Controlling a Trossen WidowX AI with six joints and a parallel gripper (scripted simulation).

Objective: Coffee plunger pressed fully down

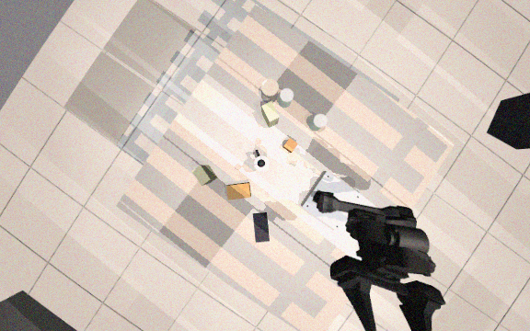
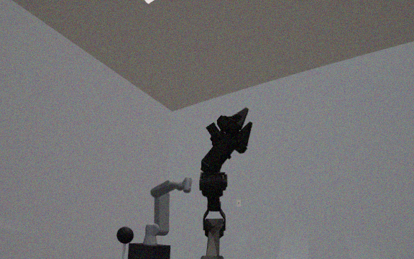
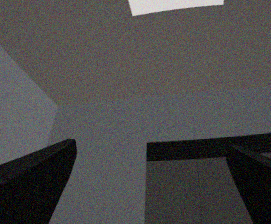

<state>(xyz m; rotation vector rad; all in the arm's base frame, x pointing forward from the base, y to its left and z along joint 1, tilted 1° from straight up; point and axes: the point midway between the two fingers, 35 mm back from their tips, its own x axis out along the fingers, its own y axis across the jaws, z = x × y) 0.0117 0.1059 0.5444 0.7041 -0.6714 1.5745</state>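
My gripper tip is 330 mm short of the coffee press, 160 mm to the left of it and 480 mm above it. Round my gripper tip: dark flat slab 170 mm ahead, 150 mm to the left, 600 mm below.
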